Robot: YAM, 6 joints.
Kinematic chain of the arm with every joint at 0, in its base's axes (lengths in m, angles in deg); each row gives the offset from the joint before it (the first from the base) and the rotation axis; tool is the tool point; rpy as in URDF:
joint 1: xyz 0 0 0.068 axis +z
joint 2: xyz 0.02 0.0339 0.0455 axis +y
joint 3: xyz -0.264 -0.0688 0 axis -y
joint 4: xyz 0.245 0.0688 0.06 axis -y
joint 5: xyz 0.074 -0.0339 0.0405 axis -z
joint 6: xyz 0.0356 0 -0.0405 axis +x
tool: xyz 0 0 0 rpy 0 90 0
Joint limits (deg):
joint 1: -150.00..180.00
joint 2: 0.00..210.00
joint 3: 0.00..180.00
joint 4: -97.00..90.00
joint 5: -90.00..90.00
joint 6: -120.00..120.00
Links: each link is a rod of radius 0.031 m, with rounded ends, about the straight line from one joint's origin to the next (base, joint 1, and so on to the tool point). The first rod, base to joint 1, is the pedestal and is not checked.
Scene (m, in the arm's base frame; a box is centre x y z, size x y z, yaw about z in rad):
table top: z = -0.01
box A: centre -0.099 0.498 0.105 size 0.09 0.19 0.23 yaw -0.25
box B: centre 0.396 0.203 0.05 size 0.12 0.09 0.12 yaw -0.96
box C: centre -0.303 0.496 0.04 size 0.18 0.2 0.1 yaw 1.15
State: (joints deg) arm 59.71 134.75 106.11 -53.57 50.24 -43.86
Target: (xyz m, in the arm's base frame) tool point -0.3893 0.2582 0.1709
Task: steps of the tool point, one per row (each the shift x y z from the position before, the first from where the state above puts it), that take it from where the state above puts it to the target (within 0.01 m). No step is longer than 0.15 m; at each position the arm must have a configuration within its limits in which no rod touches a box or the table.
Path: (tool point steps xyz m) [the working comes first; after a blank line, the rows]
Joints at the target: 149.57 131.72 108.08 -53.35 45.61 -43.86
Straight joint move there: touches box A.

1: -0.1010 0.0771 0.0547
2: -0.1239 0.0397 0.0609
3: -0.1311 -0.0046 0.0655
4: -0.0947 -0.0323 -0.0406
5: -0.0830 -0.0538 -0.0391
6: -0.0664 -0.0710 -0.0367
7: -0.0462 -0.0827 -0.0341

